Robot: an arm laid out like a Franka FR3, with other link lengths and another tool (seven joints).
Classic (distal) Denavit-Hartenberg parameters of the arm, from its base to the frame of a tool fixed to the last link. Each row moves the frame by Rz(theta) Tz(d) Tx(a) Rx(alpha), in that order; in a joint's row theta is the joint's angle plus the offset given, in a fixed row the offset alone. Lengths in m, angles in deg.
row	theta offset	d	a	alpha
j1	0	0.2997	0	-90
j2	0	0	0	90
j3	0	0.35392	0.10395	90
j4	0	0	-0.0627	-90
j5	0	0.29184	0	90
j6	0	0	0.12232	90
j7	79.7	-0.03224	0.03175	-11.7
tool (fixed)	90	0.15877	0	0
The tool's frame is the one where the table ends.
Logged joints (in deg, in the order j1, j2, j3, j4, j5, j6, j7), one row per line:
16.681 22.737 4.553 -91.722 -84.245 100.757 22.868
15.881 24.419 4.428 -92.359 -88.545 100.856 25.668
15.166 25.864 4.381 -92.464 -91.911 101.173 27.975
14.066 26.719 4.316 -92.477 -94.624 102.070 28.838
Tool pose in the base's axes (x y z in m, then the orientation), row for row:
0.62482 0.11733 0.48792 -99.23 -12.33 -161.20
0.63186 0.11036 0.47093 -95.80 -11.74 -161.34
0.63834 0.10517 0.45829 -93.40 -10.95 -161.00
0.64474 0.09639 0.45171 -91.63 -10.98 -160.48
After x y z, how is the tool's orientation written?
As angles about the fixed x, y, z axes (roll, pitch, yaw), in degrees.
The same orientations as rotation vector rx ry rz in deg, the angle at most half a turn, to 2 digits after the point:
-34.09 130.41 -115.01
-33.02 126.43 -118.18
-32.24 123.22 -119.91
-32.58 120.77 -121.33

